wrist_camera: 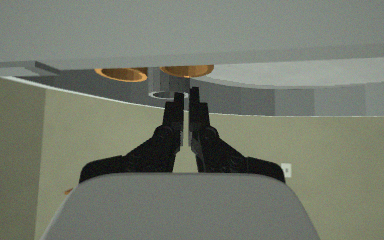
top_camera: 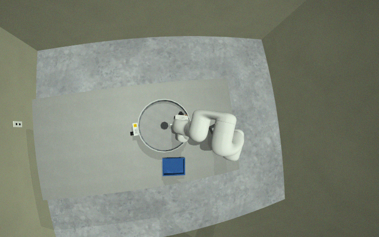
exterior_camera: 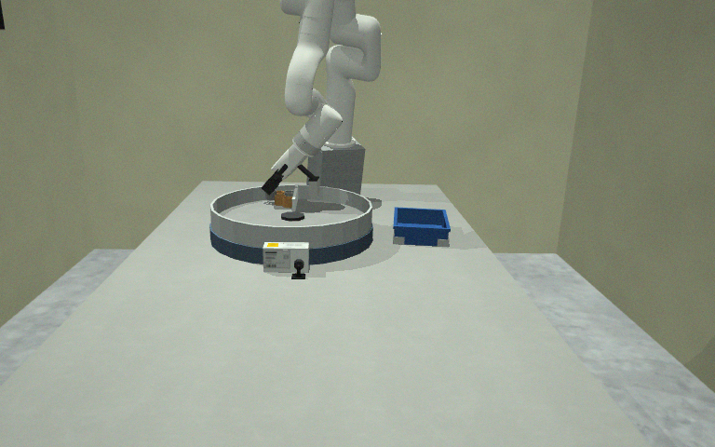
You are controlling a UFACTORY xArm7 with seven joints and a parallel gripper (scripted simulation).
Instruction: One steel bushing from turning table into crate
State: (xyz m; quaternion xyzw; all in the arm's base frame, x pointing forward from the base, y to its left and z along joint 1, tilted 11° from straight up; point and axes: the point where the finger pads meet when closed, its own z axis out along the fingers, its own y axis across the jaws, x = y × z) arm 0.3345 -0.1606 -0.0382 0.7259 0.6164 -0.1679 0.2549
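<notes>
Now: the blue crate 430 mm to the left of my hand, 80 mm below it and 70 mm ahead of it. From my hand the other things lie so: round turning table 130 mm ahead, 90 mm to the left, 50 mm below.
</notes>
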